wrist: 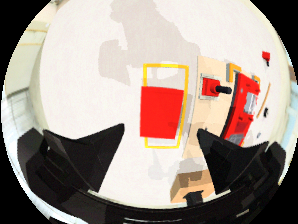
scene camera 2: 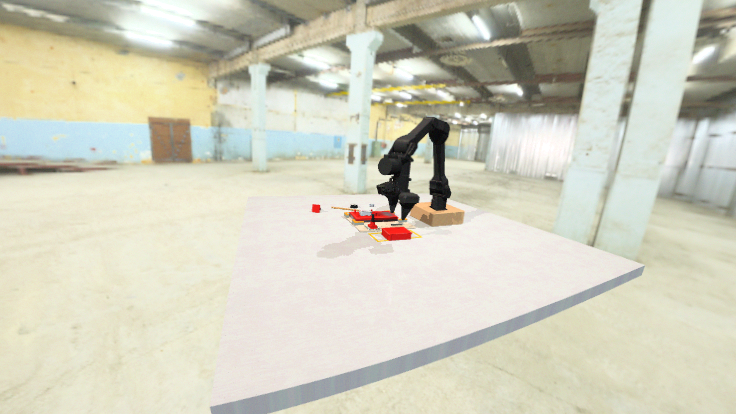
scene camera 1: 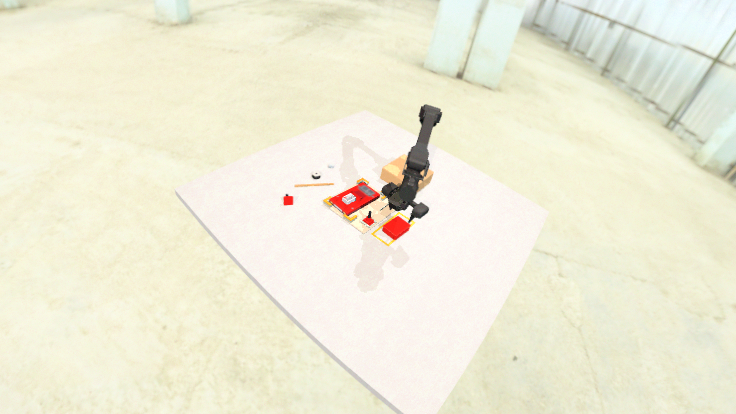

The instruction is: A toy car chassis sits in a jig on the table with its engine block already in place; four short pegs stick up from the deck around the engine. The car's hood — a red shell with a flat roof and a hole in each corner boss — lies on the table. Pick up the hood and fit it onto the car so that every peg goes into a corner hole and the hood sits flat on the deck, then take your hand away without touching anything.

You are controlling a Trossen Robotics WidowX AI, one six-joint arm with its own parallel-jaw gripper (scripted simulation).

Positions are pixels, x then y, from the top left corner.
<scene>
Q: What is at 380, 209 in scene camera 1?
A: A tan jig.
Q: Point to a red hood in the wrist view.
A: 160, 107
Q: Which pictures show my gripper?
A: The wrist view, scene camera 2 and scene camera 1: all of them.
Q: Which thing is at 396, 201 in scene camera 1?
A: My gripper.
</scene>
